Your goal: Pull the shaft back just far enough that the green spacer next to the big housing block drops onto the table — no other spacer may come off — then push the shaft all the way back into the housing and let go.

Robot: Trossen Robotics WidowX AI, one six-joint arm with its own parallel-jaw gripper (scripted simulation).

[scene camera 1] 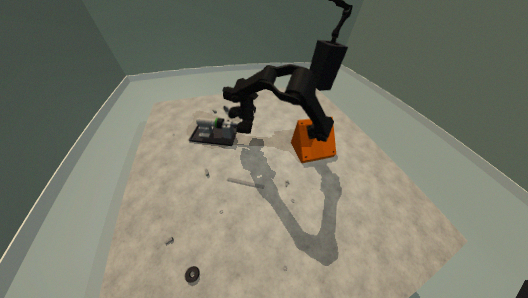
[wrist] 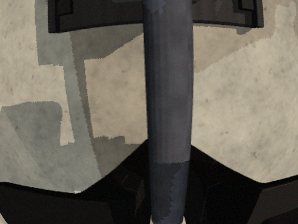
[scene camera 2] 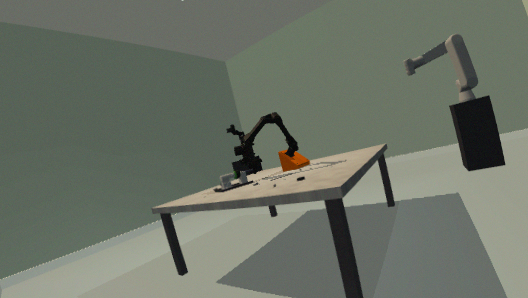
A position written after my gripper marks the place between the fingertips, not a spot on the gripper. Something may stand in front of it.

In view: my gripper (wrist: 163, 146) and a pale housing block (scene camera 1: 206, 132).
